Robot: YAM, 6 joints.
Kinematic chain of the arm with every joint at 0, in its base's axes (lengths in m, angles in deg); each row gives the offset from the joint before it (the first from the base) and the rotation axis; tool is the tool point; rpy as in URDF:
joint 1: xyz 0 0 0.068 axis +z
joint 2: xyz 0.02 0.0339 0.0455 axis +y
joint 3: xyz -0.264 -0.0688 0 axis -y
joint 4: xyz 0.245 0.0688 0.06 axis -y
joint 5: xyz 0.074 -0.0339 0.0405 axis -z
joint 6: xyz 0.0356 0 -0.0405 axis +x
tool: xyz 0 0 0 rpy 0 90 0
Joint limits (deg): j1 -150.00..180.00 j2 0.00..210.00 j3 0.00..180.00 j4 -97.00..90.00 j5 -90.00..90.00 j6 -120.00..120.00
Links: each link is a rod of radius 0.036 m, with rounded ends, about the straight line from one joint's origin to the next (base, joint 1, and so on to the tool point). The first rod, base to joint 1, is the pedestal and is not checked.
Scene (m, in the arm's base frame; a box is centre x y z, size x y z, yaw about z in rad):
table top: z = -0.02
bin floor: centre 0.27 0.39 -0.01 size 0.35 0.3 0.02 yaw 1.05
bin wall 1: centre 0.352 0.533 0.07 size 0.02 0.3 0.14 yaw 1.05
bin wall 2: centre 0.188 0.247 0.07 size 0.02 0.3 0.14 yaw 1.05
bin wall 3: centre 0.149 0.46 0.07 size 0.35 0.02 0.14 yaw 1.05
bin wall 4: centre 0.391 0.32 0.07 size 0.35 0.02 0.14 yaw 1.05
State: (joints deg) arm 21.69 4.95 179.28 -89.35 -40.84 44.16
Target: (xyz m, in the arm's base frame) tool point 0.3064 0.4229 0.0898
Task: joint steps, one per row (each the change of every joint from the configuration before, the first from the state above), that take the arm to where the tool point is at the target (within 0.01 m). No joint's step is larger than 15 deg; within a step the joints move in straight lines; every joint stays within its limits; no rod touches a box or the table.
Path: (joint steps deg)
1: 2.74 13.71 -4.01 2.36 0.46 0.00
2: 2.73 13.70 -4.02 2.35 0.47 0.00
3: 2.74 13.71 -4.01 2.36 0.46 0.00
4: 2.74 13.70 -4.01 2.35 0.47 0.00
5: 2.73 13.71 -4.02 2.36 0.46 0.00
6: 2.74 13.70 -4.01 2.35 0.47 0.00
7: 2.74 13.71 -4.01 2.36 0.46 0.00
8: 2.73 13.71 -4.02 2.36 0.47 0.00
9: 2.74 13.70 -4.01 2.35 0.46 0.00
10: 2.74 13.71 -4.01 2.36 0.47 0.00
11: 2.73 13.70 -4.02 2.35 0.46 0.00

